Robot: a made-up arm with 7 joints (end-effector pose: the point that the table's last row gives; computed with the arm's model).
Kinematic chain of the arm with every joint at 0, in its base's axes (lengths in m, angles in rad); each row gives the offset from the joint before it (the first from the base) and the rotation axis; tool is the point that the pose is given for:
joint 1: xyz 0 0 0.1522 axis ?
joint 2: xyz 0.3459 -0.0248 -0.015 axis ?
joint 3: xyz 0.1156 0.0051 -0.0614 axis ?
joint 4: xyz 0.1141 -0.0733 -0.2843 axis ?
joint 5: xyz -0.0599 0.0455 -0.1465 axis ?
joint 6: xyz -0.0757 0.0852 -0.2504 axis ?
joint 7: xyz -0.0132 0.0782 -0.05 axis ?
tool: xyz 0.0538 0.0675 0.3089
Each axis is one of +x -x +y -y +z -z.
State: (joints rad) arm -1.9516 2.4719 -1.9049 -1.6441 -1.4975 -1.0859 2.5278
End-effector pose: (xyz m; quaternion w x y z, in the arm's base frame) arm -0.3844 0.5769 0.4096 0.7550 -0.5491 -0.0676 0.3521
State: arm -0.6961 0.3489 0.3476 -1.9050 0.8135 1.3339 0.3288
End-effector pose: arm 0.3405 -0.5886 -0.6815 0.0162 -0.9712 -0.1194 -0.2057
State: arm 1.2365 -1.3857 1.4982 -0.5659 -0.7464 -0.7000 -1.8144
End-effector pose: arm 0.8270 0.2623 0.5917 0.0155 0.0391 0.4120 0.9102
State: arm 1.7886 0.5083 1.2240 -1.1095 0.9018 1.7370 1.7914
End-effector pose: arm 0.3943 -0.4879 0.3572 0.0219 -0.5953 -0.4378 0.6734
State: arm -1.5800 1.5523 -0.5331 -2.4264 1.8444 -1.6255 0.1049
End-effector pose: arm -0.2293 0.1501 -0.5219 0.4061 0.8116 -0.3921 0.1503
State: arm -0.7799 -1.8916 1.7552 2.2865 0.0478 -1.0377 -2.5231
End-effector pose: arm 0.5680 -0.1978 -0.0596 0.7379 -0.1118 0.6257 -0.2270
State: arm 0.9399 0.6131 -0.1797 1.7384 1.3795 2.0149 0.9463
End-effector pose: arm 0.4389 0.5361 0.0928 0.6292 -0.5770 0.5207 0.0080
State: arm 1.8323 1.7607 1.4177 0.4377 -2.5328 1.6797 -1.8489
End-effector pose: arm 0.7074 0.2153 1.0539 0.8612 0.0257 -0.0717 -0.5025
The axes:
joint 1: -y
joint 2: +z
joint 3: -z
joint 4: +x
joint 5: -z
joint 6: -x
joint 7: +y

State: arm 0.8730 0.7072 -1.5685 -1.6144 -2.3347 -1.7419 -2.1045
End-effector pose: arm 0.3244 0.3594 0.5869 0.4258 -0.4875 -0.2197 0.7299
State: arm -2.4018 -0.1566 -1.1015 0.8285 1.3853 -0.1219 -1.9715
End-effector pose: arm -0.2997 0.5039 0.3469 0.7854 -0.3043 0.5370 -0.0455
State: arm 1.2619 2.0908 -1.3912 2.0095 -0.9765 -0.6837 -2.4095
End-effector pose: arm 0.4218 -0.1514 0.8728 0.9703 0.1875 0.1488 0.0347
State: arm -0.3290 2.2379 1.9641 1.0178 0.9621 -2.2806 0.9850
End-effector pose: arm 0.1084 0.2191 -0.5923 0.0775 0.9864 -0.1296 -0.0652
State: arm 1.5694 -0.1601 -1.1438 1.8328 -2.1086 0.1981 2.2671
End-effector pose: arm 0.1233 0.1671 0.0318 0.2409 -0.7569 -0.4244 0.4347
